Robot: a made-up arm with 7 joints. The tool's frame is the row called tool. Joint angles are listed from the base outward.
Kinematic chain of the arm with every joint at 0, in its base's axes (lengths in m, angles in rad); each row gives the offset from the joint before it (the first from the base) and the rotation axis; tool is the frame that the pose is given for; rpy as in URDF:
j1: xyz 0 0 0 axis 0.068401 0.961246 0.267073
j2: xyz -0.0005 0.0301 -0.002 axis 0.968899 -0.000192 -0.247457
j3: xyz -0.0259 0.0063 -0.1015 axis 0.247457 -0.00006 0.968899
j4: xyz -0.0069 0 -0.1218 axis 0.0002 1 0.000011
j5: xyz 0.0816 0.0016 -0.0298 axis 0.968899 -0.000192 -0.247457
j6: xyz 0.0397 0 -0.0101 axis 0.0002 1 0.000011
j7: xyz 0.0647 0 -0.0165 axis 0.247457 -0.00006 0.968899
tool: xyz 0 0 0 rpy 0 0.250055 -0.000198
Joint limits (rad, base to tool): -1.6..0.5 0..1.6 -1.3..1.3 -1.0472..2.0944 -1.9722..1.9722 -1.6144..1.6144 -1.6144..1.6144
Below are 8 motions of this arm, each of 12 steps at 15 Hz.
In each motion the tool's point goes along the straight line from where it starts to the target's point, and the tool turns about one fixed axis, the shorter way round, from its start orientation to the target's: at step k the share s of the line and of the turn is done. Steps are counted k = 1, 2, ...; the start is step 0. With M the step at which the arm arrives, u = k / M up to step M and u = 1 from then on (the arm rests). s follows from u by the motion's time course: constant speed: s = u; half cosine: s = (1 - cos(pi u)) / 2; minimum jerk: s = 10 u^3 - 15 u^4 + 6 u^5.
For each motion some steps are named. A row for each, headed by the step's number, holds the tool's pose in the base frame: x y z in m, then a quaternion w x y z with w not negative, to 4 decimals.
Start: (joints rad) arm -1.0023 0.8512 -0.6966 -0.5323 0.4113 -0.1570 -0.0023
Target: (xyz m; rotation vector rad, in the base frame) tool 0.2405 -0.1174 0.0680 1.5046 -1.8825 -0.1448
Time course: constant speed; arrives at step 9
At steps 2, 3, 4, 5, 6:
2: 0.2301 -0.0331 -0.0115 0.5423 0.5274 -0.5953 -0.2709
3: 0.2316 -0.0452 -0.0002 0.5187 0.5388 -0.6184 -0.2414
4: 0.2331 -0.0572 0.0112 0.4939 0.5490 -0.6403 -0.2114
5: 0.2346 -0.0693 0.0226 0.4681 0.5580 -0.6608 -0.1810
6: 0.2360 -0.0813 0.0339 0.4413 0.5659 -0.6800 -0.1502

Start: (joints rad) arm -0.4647 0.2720 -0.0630 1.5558 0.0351 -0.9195 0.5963
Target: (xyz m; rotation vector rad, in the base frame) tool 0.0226 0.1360 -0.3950 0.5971 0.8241 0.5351
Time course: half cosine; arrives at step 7
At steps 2, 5, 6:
2: 0.1336 0.1201 -0.3651 0.9224 0.2261 0.2023 0.2389
5: 0.0483 0.1323 -0.3881 0.8621 0.2704 0.3475 0.2508
6: 0.0294 0.1350 -0.3932 0.8455 0.2793 0.3787 0.2525

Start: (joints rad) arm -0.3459 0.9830 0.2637 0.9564 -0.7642 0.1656 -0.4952
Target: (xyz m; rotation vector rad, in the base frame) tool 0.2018 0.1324 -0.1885 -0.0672 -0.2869 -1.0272
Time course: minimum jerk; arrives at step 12
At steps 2, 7, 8, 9, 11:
2: 0.1701 0.3503 -0.1852 0.9644 -0.0673 0.2204 0.1294
7: 0.1904 0.2107 -0.1873 0.9585 -0.0479 -0.0067 -0.2810
8: 0.1949 0.1798 -0.1878 0.9276 -0.0420 -0.0585 -0.3664
9: 0.1984 0.1558 -0.1881 0.8966 -0.0371 -0.0985 -0.4302
11: 0.2016 0.1335 -0.1885 0.8625 -0.0323 -0.1349 -0.4867

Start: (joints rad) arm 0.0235 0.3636 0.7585 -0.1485 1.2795 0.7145 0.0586
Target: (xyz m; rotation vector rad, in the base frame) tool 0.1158 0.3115 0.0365 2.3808 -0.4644 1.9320
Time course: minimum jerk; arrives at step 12
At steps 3, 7, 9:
3: 0.0769 0.2782 -0.1483 0.4337 0.6443 0.3137 0.5462
7: 0.1007 0.2986 -0.0350 0.1912 0.7570 0.0329 0.6239
9: 0.1113 0.3077 0.0152 0.0719 0.7695 -0.0957 0.6273

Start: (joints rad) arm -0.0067 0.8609 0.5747 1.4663 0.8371 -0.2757 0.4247
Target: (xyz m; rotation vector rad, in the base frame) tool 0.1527 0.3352 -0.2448 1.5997 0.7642 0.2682
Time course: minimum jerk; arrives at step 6
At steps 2, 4, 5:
2: 0.0191 0.3538 -0.2564 0.5985 0.6038 0.4827 0.2105
4: 0.1172 0.3401 -0.2479 0.6199 0.6748 0.3743 0.1423
5: 0.1467 0.3360 -0.2453 0.6237 0.6933 0.3400 0.1212

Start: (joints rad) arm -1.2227 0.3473 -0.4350 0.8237 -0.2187 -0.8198 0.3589
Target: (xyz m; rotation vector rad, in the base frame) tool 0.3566 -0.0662 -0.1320 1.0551 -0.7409 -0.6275
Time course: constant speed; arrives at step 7
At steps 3, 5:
3: 0.3633 -0.0357 -0.0915 0.8621 0.2479 -0.4088 -0.1681
5: 0.3599 -0.0510 -0.1118 0.8168 0.3697 -0.3782 -0.2303

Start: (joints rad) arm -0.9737 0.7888 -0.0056 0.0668 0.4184 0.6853 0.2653
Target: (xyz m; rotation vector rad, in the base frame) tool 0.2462 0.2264 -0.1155 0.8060 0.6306 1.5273
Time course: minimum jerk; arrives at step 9
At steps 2, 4, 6, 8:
2: 0.3188 0.1771 -0.0120 0.7999 0.4472 -0.0665 0.3945
4: 0.2936 0.1942 -0.0479 0.7525 0.4242 0.0535 0.5010
6: 0.2627 0.2152 -0.0920 0.6651 0.3793 0.1985 0.6119
8: 0.2471 0.2258 -0.1142 0.6099 0.3504 0.2687 0.6581

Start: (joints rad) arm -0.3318 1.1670 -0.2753 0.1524 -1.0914 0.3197 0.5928
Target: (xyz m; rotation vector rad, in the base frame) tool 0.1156 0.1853 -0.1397 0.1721 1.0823 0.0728
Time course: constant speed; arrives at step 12
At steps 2, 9, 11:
2: 0.2111 0.2245 -0.1552 0.9212 0.1245 0.2956 0.2201
9: 0.1442 0.1971 -0.1443 0.8818 0.0956 0.4527 0.0913
11: 0.1251 0.1892 -0.1412 0.8634 0.0865 0.4942 0.0536

